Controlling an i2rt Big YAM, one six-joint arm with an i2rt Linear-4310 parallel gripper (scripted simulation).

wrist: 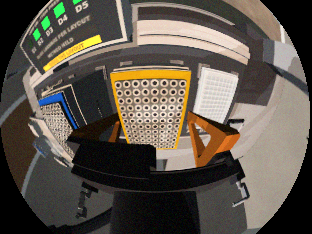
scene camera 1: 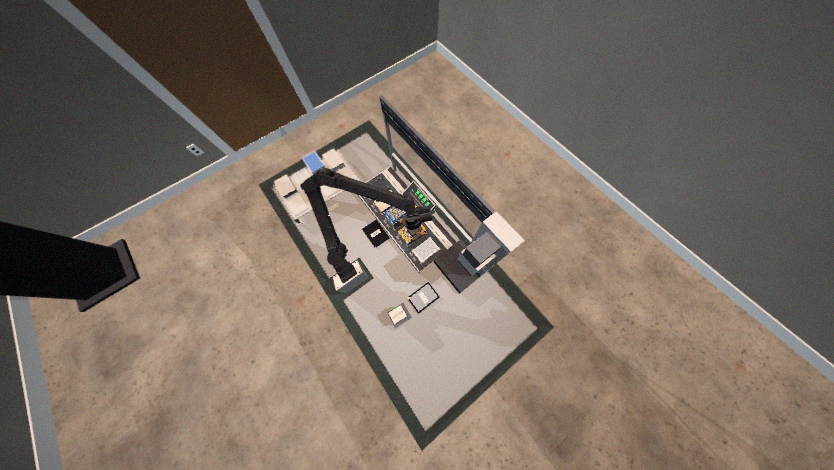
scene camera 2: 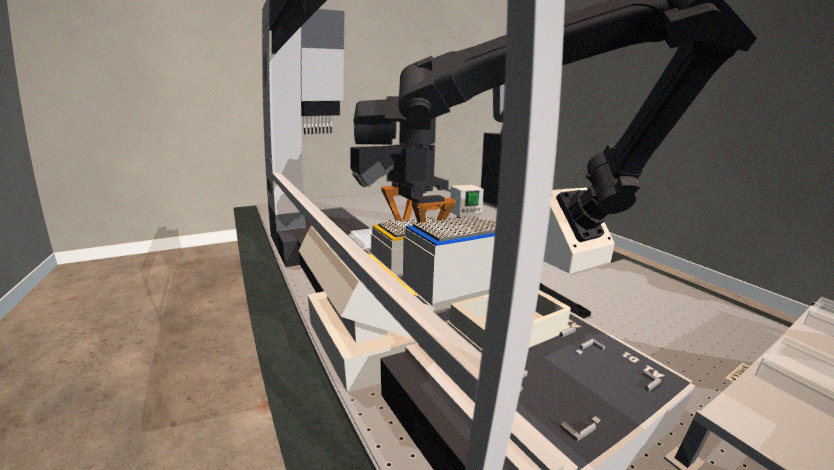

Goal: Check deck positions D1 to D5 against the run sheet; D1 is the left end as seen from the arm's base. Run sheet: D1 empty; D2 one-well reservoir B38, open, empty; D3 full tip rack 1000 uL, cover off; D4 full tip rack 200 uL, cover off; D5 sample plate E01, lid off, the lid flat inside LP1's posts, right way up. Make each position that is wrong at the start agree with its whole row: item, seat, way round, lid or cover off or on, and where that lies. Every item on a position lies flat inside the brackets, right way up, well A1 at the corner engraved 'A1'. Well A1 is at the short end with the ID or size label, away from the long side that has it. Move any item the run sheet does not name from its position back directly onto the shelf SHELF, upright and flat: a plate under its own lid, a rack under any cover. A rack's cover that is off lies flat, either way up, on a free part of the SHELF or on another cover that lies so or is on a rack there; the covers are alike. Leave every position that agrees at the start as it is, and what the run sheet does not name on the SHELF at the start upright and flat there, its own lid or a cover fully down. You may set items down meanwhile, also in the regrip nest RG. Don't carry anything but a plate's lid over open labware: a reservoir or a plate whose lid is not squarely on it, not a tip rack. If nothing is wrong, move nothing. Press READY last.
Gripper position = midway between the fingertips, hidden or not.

In view: my gripper (wrist: 154, 115), a yellow-rimmed tip rack (wrist: 151, 98), a white sample plate (wrist: 208, 93) and a blue-rimmed tip rack (wrist: 84, 99).
